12 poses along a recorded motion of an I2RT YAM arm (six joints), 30 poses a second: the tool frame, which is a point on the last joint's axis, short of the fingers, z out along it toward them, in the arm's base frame.
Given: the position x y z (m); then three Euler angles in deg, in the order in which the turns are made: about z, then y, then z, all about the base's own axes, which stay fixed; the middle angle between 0 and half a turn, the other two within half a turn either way.
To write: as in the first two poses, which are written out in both.
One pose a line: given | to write
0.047 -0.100 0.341 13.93 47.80 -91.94 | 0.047 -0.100 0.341 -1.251 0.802 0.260
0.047 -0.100 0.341 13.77 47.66 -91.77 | 0.047 -0.100 0.341 -1.253 0.801 0.256
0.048 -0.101 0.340 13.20 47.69 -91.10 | 0.048 -0.101 0.340 -1.255 0.804 0.246
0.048 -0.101 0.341 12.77 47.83 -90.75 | 0.048 -0.101 0.341 -1.258 0.808 0.239
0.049 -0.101 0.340 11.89 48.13 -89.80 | 0.049 -0.101 0.340 -1.262 0.816 0.226
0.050 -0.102 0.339 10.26 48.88 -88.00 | 0.050 -0.102 0.339 -1.267 0.835 0.201
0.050 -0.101 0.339 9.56 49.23 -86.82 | 0.050 -0.101 0.339 -1.263 0.843 0.190
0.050 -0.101 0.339 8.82 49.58 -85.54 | 0.050 -0.101 0.339 -1.258 0.852 0.178
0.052 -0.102 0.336 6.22 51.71 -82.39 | 0.052 -0.102 0.336 -1.264 0.895 0.136
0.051 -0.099 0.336 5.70 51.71 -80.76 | 0.051 -0.099 0.336 -1.250 0.896 0.125
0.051 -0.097 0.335 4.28 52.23 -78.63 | 0.051 -0.097 0.335 -1.251 0.908 0.096
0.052 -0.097 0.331 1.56 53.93 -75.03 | 0.052 -0.097 0.331 -1.263 0.941 0.037
